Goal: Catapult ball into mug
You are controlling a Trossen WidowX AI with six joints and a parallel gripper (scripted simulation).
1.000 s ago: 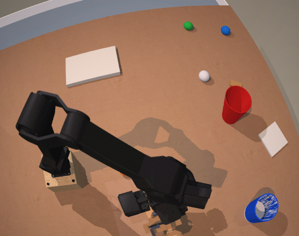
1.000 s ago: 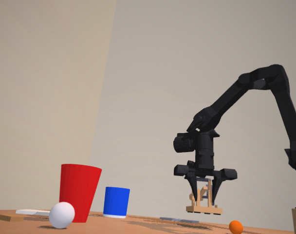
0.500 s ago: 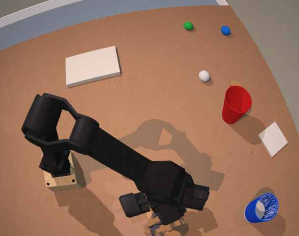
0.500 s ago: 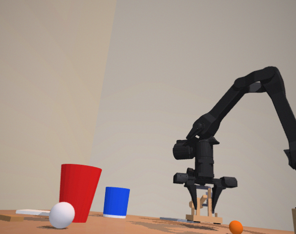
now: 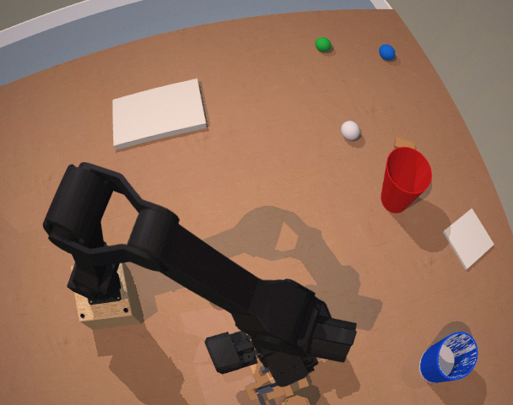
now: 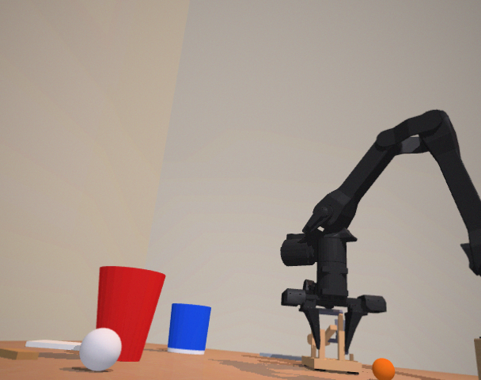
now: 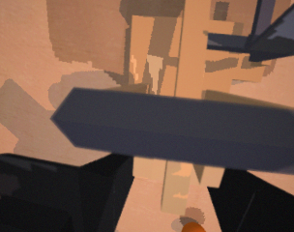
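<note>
The catapult upright frame is 1 cm ahead of my gripper tip, 4 cm to the right of it and 5 cm above it. Also, from my gripper tip: blue mug (30 cm ahead, 14 cm to the right, 1 cm below); then orange ball (6 cm behind, 12 cm to the left, 2 cm below); then catapult (1 cm behind, 6 cm to the right, 2 cm above).
</note>
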